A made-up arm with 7 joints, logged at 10 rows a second.
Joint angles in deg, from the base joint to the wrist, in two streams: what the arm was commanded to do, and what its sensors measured. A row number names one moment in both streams.
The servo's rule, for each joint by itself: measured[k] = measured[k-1] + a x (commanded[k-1-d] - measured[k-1]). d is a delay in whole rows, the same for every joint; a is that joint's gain. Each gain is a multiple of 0.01, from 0.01 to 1. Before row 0 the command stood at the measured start. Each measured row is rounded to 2 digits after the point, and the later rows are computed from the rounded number. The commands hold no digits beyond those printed.
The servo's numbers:
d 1
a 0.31 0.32 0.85 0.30 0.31 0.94 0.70
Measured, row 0: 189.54 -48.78 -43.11 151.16 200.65 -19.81 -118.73
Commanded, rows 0 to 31: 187.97 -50.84 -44.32 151.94 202.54 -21.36 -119.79; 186.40 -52.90 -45.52 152.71 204.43 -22.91 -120.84; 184.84 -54.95 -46.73 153.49 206.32 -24.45 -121.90; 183.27 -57.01 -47.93 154.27 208.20 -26.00 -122.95; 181.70 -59.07 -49.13 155.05 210.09 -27.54 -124.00; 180.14 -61.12 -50.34 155.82 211.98 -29.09 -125.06; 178.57 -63.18 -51.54 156.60 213.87 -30.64 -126.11; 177.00 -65.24 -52.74 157.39 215.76 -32.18 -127.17; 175.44 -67.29 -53.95 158.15 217.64 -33.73 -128.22; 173.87 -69.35 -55.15 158.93 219.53 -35.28 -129.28; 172.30 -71.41 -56.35 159.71 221.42 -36.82 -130.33; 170.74 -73.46 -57.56 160.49 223.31 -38.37 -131.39; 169.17 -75.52 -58.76 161.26 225.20 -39.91 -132.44; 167.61 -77.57 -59.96 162.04 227.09 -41.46 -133.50; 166.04 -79.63 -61.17 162.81 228.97 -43.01 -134.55; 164.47 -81.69 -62.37 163.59 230.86 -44.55 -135.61; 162.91 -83.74 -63.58 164.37 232.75 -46.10 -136.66; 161.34 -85.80 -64.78 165.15 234.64 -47.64 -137.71; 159.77 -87.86 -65.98 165.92 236.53 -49.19 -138.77; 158.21 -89.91 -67.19 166.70 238.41 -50.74 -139.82; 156.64 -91.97 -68.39 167.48 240.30 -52.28 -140.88; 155.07 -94.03 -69.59 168.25 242.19 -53.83 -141.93; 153.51 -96.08 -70.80 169.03 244.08 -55.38 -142.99; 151.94 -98.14 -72.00 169.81 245.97 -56.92 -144.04; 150.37 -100.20 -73.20 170.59 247.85 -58.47 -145.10; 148.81 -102.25 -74.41 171.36 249.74 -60.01 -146.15; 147.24 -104.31 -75.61 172.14 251.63 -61.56 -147.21; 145.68 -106.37 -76.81 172.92 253.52 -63.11 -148.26; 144.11 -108.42 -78.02 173.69 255.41 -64.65 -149.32; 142.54 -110.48 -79.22 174.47 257.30 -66.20 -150.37; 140.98 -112.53 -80.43 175.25 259.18 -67.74 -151.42; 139.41 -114.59 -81.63 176.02 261.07 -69.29 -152.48
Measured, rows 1 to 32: 189.54 -48.78 -43.11 151.16 200.65 -19.81 -118.73; 189.05 -49.44 -44.14 151.39 201.24 -21.27 -119.47; 188.23 -50.55 -45.31 151.79 202.23 -22.81 -120.43; 187.18 -51.96 -46.52 152.30 203.50 -24.35 -121.46; 185.97 -53.58 -47.72 152.89 204.96 -25.90 -122.50; 184.65 -55.34 -48.92 153.54 206.55 -27.44 -123.55; 183.25 -57.19 -50.13 154.22 208.23 -28.99 -124.61; 181.80 -59.11 -51.33 154.93 209.98 -30.54 -125.66; 180.31 -61.07 -52.53 155.67 211.77 -32.08 -126.72; 178.80 -63.06 -53.74 156.41 213.59 -33.63 -127.77; 177.27 -65.07 -54.94 157.17 215.43 -35.18 -128.83; 175.73 -67.10 -56.14 157.93 217.29 -36.72 -129.88; 174.18 -69.14 -57.35 158.70 219.16 -38.27 -130.94; 172.63 -71.18 -58.55 159.47 221.03 -39.81 -131.99; 171.07 -73.22 -59.75 160.24 222.91 -41.36 -133.05; 169.51 -75.27 -60.96 161.01 224.79 -42.91 -134.10; 167.95 -77.32 -62.16 161.78 226.67 -44.45 -135.16; 166.39 -79.37 -63.37 162.56 228.55 -46.00 -136.21; 164.82 -81.43 -64.57 163.34 230.44 -47.54 -137.26; 163.25 -83.49 -65.77 164.11 232.33 -49.09 -138.32; 161.69 -85.54 -66.98 164.89 234.21 -50.64 -139.37; 160.12 -87.60 -68.18 165.67 236.10 -52.18 -140.43; 158.55 -89.66 -69.38 166.44 237.99 -53.73 -141.48; 156.99 -91.71 -70.59 167.22 239.88 -55.28 -142.54; 155.42 -93.77 -71.79 168.00 241.77 -56.82 -143.59; 153.85 -95.83 -72.99 168.78 243.65 -58.37 -144.65; 152.29 -97.88 -74.20 169.55 245.54 -59.91 -145.70; 150.72 -99.94 -75.40 170.33 247.43 -61.46 -146.76; 149.16 -102.00 -76.60 171.11 249.32 -63.01 -147.81; 147.59 -104.05 -77.81 171.88 251.21 -64.55 -148.87; 146.02 -106.11 -79.01 172.66 253.10 -66.10 -149.92; 144.46 -108.16 -80.22 173.44 254.98 -67.64 -150.97
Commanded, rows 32 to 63: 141.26 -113.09 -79.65 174.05 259.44 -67.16 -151.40; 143.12 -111.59 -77.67 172.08 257.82 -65.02 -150.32; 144.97 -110.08 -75.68 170.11 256.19 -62.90 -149.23; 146.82 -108.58 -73.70 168.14 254.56 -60.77 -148.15; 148.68 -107.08 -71.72 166.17 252.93 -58.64 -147.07; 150.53 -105.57 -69.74 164.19 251.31 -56.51 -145.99; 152.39 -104.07 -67.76 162.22 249.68 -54.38 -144.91; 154.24 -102.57 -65.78 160.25 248.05 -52.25 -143.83; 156.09 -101.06 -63.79 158.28 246.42 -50.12 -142.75; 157.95 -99.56 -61.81 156.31 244.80 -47.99 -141.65; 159.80 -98.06 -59.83 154.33 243.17 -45.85 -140.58; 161.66 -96.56 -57.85 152.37 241.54 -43.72 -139.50; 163.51 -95.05 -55.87 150.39 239.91 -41.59 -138.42; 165.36 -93.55 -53.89 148.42 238.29 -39.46 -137.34; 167.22 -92.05 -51.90 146.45 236.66 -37.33 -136.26; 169.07 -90.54 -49.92 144.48 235.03 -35.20 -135.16; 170.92 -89.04 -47.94 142.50 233.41 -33.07 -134.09; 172.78 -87.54 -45.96 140.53 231.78 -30.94 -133.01; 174.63 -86.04 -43.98 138.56 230.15 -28.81 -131.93; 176.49 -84.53 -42.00 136.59 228.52 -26.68 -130.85; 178.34 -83.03 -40.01 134.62 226.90 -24.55 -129.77; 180.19 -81.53 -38.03 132.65 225.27 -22.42 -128.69; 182.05 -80.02 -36.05 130.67 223.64 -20.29 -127.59; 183.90 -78.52 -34.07 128.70 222.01 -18.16 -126.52; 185.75 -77.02 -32.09 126.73 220.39 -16.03 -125.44; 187.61 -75.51 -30.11 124.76 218.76 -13.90 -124.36; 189.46 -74.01 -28.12 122.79 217.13 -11.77 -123.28; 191.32 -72.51 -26.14 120.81 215.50 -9.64 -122.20; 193.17 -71.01 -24.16 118.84 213.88 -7.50 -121.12; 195.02 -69.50 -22.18 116.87 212.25 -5.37 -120.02; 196.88 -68.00 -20.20 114.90 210.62 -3.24 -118.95; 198.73 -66.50 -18.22 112.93 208.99 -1.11 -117.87
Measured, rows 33 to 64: 142.89 -110.22 -81.42 174.21 256.87 -69.19 -152.03; 142.38 -111.14 -79.92 174.16 257.67 -67.28 -151.59; 142.61 -111.28 -78.01 173.54 257.72 -65.16 -150.70; 143.34 -110.90 -76.03 172.51 257.25 -63.04 -149.67; 144.42 -110.16 -74.05 171.20 256.42 -60.91 -148.61; 145.74 -109.17 -72.07 169.69 255.34 -58.78 -147.53; 147.22 -108.02 -70.09 168.04 254.09 -56.65 -146.45; 148.82 -106.76 -68.11 166.29 252.72 -54.52 -145.37; 150.50 -105.42 -66.13 164.48 251.27 -52.39 -144.29; 152.23 -104.02 -64.14 162.62 249.77 -50.26 -143.21; 154.00 -102.59 -62.16 160.73 248.23 -48.13 -142.12; 155.80 -101.14 -60.18 158.81 246.66 -45.99 -141.04; 157.62 -99.67 -58.20 156.88 245.07 -43.86 -139.96; 159.45 -98.19 -56.22 154.93 243.47 -41.73 -138.88; 161.28 -96.71 -54.24 152.98 241.86 -39.60 -137.80; 163.12 -95.22 -52.25 151.02 240.25 -37.47 -136.72; 164.96 -93.72 -50.27 149.06 238.63 -35.34 -135.63; 166.81 -92.22 -48.29 147.09 237.01 -33.21 -134.55; 168.66 -90.72 -46.31 145.12 235.39 -31.08 -133.47; 170.51 -89.22 -44.33 143.15 233.77 -28.95 -132.39; 172.36 -87.72 -42.35 141.18 232.14 -26.82 -131.31; 174.21 -86.22 -40.36 139.21 230.52 -24.69 -130.23; 176.06 -84.72 -38.38 137.24 228.89 -22.56 -129.15; 177.92 -83.22 -36.40 135.27 227.26 -20.43 -128.06; 179.77 -81.72 -34.42 133.30 225.63 -18.30 -126.98; 181.62 -80.22 -32.44 131.33 224.01 -16.17 -125.90; 183.48 -78.71 -30.46 129.36 222.38 -14.04 -124.82; 185.33 -77.21 -28.47 127.39 220.75 -11.91 -123.74; 187.19 -75.71 -26.49 125.42 219.12 -9.78 -122.66; 189.04 -74.21 -24.51 123.45 217.50 -7.64 -121.58; 190.89 -72.70 -22.53 121.48 215.87 -5.51 -120.49; 192.75 -71.20 -20.55 119.51 214.24 -3.38 -119.41
